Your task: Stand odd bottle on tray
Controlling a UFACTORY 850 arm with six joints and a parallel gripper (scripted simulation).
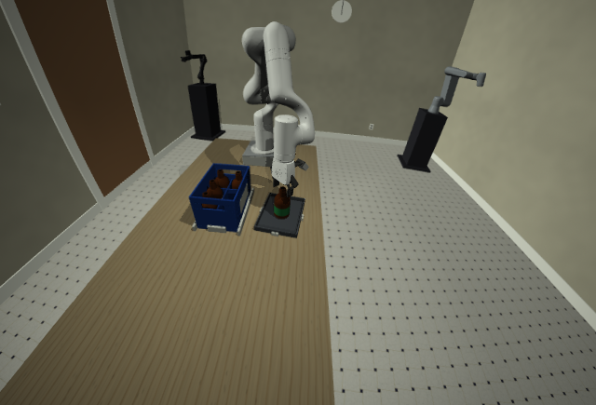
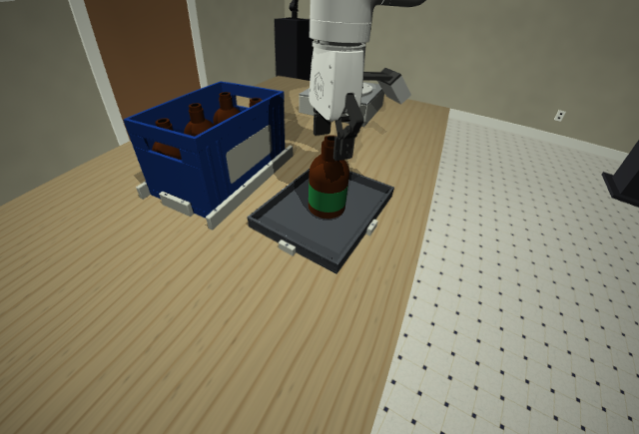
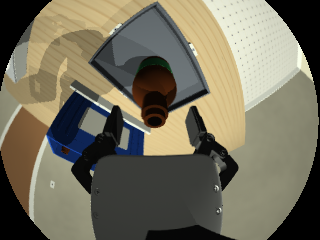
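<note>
Right now the bottle is 7 cm below my hand. From my hand the other things lie so: dark grey tray (14 cm below); blue crate (4 cm ahead, 27 cm to the right, 7 cm below).
</note>
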